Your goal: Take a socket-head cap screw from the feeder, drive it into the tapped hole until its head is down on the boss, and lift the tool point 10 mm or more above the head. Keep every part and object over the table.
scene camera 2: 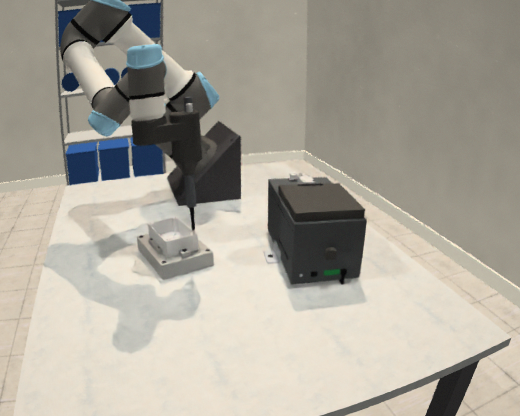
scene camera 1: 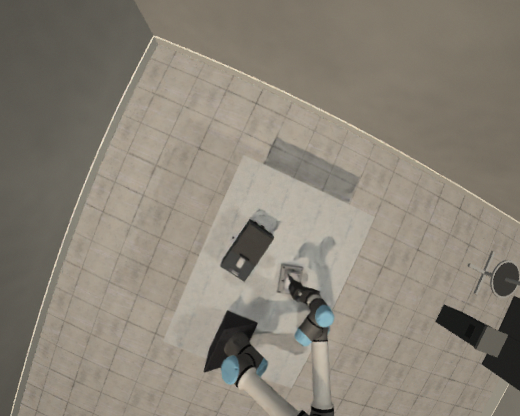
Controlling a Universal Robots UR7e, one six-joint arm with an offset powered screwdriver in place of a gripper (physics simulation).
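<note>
The offset screwdriver [scene camera 1: 290, 279] [scene camera 2: 193, 228] points straight down, with its thin dark bit tip at the far right corner of the walled part in the scene camera 2 view. The exact gap to the part cannot be told, nor whether a screw sits on the bit. The grey part [scene camera 1: 281, 274] [scene camera 2: 187, 266] has a flat base with a light walled box on top; a small dark hole or fitting shows on its near side. The tapped hole under the tool cannot be made out. The dark screw feeder [scene camera 1: 255, 240] [scene camera 2: 325, 240] stands apart from the part, with light pieces on its far top end.
The table [scene camera 1: 345, 225] [scene camera 2: 250, 350] carries the part and feeder. The arm's black wedge mount [scene camera 1: 218, 345] [scene camera 2: 227, 175] stands at the far end. A small light plate [scene camera 2: 270, 257] with a dark dot lies beside the feeder. A shelf rack [scene camera 2: 61, 100] holds blue bins behind the arm.
</note>
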